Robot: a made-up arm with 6 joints.
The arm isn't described. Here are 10 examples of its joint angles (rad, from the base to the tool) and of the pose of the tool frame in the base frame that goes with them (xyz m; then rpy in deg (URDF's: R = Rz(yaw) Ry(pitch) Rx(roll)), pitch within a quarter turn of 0, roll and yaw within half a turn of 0).
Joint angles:
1: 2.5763 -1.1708 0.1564 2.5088 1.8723 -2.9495
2: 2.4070 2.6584 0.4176 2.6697 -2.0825 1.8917
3: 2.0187 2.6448 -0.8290 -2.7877 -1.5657 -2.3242
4: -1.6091 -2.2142 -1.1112 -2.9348 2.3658 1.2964
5: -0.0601 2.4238 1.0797 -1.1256 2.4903 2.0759
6: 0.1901 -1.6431 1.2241 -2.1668 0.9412 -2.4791
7: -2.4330 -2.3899 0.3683 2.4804 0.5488 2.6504
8: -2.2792 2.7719 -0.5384 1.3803 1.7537 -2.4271
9: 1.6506 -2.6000 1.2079 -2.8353 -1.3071 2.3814
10: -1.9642 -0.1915 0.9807 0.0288 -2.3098 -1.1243
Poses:
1: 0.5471 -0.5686 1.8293 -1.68 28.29 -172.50
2: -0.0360 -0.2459 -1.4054 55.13 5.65 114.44
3: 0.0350 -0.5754 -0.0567 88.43 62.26 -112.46
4: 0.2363 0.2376 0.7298 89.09 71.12 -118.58
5: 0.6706 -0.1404 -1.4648 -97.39 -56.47 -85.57
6: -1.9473 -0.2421 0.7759 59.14 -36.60 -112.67
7: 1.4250 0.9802 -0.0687 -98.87 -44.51 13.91
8: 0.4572 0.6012 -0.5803 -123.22 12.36 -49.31
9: -0.1093 -1.4076 -1.0778 74.12 62.22 133.22
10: -0.3020 -0.1226 2.3210 62.89 65.16 -115.44
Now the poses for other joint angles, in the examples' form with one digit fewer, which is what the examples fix.
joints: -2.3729 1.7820 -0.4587 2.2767 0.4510 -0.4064
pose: -0.194 -0.397 -0.793 57.1 32.0 21.0
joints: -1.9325 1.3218 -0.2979 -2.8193 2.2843 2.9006
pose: -0.083 -0.840 -0.470 -167.4 -43.5 88.6
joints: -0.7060 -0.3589 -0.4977 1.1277 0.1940 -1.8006
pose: 0.513 -0.568 1.335 39.5 3.1 -30.4
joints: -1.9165 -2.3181 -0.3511 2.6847 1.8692 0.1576
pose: 0.611 1.081 0.667 161.1 -3.4 -84.8
